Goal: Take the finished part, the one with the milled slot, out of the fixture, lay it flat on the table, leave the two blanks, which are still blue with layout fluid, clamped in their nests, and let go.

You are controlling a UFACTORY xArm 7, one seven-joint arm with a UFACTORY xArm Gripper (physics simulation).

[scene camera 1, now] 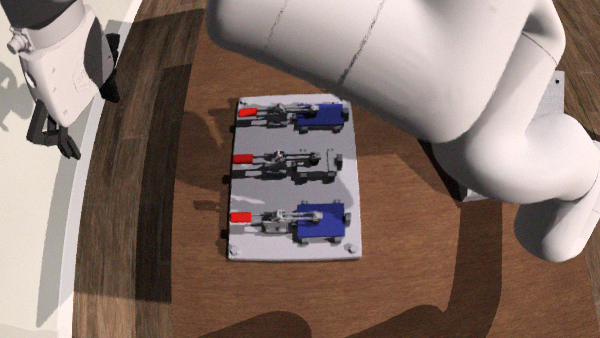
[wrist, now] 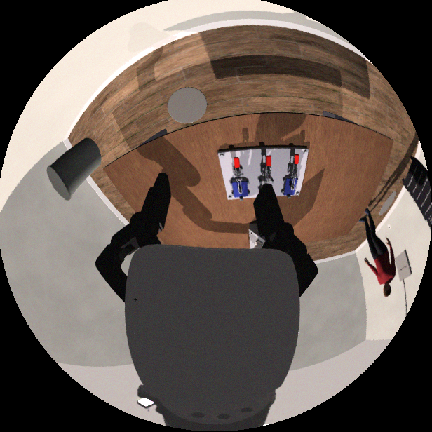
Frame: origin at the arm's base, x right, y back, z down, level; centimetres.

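Where they show: gripper, between the fingertips: [scene camera 1: 92, 126].
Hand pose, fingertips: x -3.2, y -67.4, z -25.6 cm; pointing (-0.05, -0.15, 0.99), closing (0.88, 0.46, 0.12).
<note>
Each offset is from my fingertips to the top centre of the thing. "spot": to the spot under its first point. Level surfaces: height alone.
The fixture plate @[spot: dx -7.0, dy +22.5, dz +35.8 cm] [scene camera 1: 295, 250] [wrist: 252, 162] lies on the table and holds three parts in a row. The grey part with the milled slot @[dx +8.2, dy +28.7, dz +33.2 cm] [scene camera 1: 323, 166] sits in the middle nest; a finger partly hides this nest in the wrist view. Blue blanks sit in the outer nests: the upper one @[dx +18.9, dy +31.2, dz +34.2 cm] [scene camera 1: 331, 116] in the scene view shows at right in the wrist view [wrist: 286, 188], the lower one @[dx -2.8, dy +27.6, dz +33.7 cm] [scene camera 1: 331, 228] at left [wrist: 235, 190]. A toggle clamp arm reaches over each part. My gripper [scene camera 1: 93, 125] [wrist: 214, 187] is open and empty, raised well away from the fixture, beyond its red-handle side.
The red clamp handles @[dx +10.0, dy +15.8, dz +31.1 cm] [scene camera 1: 243, 159] [wrist: 269, 160] point away from the arm's base. My arm [scene camera 1: 380, 65] spans above the upper right of the table @[dz +37.3 cm] [scene camera 1: 400, 280] [wrist: 340, 180] in the scene view. A dark bin [wrist: 75, 167] and a person in red [wrist: 383, 265] are beyond the table.
</note>
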